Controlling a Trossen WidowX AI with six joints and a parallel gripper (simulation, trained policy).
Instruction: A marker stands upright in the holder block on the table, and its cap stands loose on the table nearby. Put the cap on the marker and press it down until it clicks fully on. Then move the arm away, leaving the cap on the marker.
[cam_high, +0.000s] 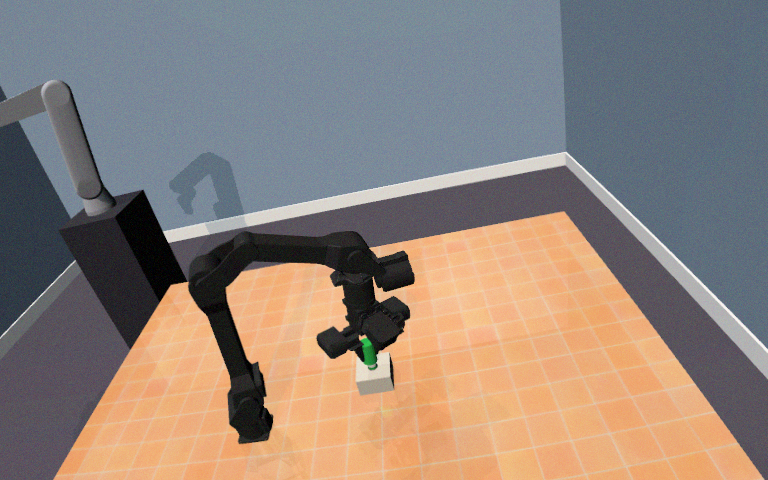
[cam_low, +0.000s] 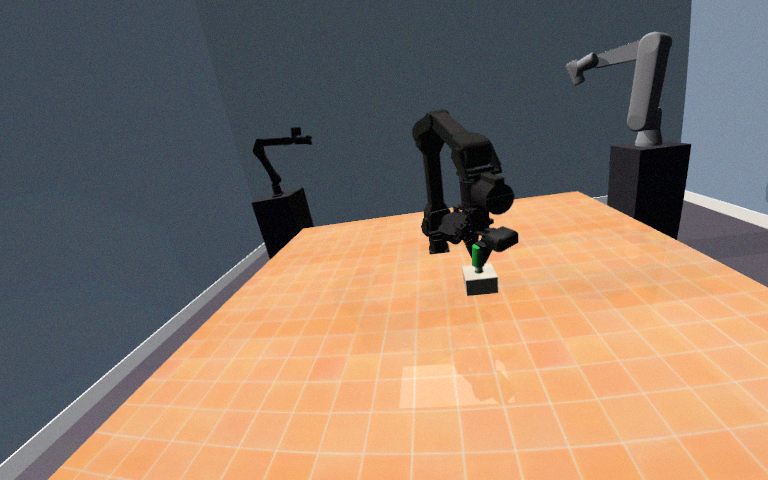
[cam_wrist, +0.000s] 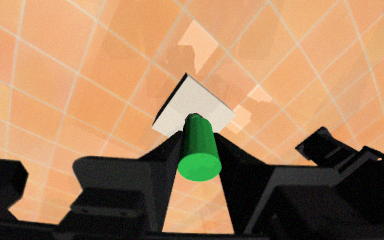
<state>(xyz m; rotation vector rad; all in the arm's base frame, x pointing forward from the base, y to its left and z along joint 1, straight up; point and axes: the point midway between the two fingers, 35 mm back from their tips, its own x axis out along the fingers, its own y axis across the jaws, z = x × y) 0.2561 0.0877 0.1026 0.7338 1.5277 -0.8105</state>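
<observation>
The green cap lies 20 mm above my gripper tip. The rest, counted from my gripper tip: holder block (50 mm below).
</observation>
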